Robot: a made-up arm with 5 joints.
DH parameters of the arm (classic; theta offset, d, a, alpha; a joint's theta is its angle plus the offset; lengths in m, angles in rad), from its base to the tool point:
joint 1: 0 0.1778 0 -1.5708
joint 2: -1.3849 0 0.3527 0
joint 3: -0.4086 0 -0.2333 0
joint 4: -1.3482 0 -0.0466 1.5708
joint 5: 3.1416 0.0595 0 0
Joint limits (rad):
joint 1: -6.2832..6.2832
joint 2: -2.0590..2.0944
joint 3: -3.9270..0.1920
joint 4: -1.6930..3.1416
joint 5: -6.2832..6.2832
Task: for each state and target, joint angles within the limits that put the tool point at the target. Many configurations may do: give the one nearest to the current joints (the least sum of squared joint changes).
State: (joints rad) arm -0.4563 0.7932 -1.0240 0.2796 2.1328
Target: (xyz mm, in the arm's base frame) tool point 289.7 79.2 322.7
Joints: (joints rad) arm 0.2669 0.0036 -0.6216 0.3640 2.1328
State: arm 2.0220 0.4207 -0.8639 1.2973 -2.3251
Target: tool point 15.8 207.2 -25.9
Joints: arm 1.4947 1.2367 -0.6924 1.2179 -2.3251
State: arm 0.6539 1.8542 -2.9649 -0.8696 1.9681
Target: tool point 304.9 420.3 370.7
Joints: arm 0.9432 1.3924 -3.3114 -0.9626 1.9681
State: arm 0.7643 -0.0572 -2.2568 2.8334 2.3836
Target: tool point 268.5 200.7 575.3
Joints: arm 0.6419 0.2724 -2.3559 2.6662 2.3836
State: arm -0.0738 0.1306 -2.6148 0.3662 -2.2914
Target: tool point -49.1 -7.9 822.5
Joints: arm 0.1596 -0.0777 -3.0670 0.1778 -2.2914
